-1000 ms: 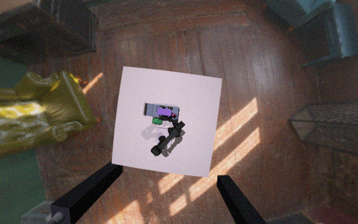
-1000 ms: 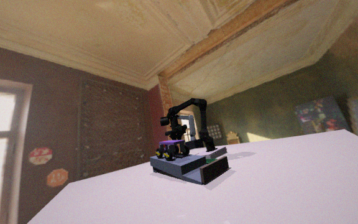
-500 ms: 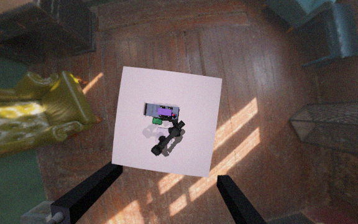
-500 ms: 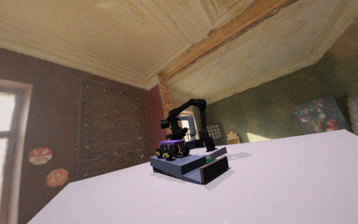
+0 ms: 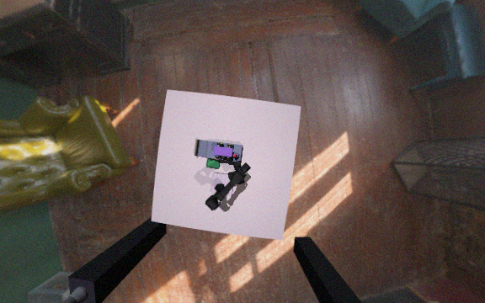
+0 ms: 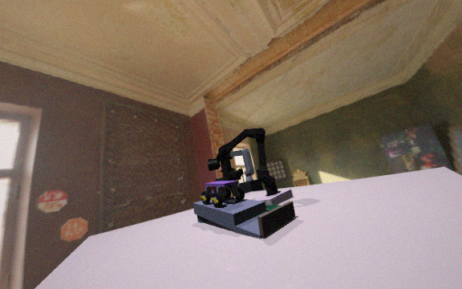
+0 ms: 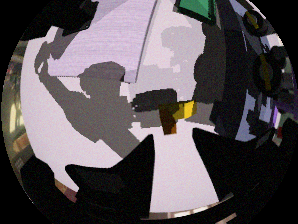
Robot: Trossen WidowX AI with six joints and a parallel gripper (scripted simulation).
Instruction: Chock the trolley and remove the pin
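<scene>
My gripper tip is 6 cm above the yellow chock, 2 cm short of it and 1 cm to the right of it. From my gripper tip the other things lie so: purple-topped trolley 16 cm ahead, 13 cm to the left, 3 cm above; then green tray 24 cm to the left, 9 cm below, 5 cm ahead; then red stop pin 14 cm ahead, 5 cm above, 3 cm to the left.
</scene>
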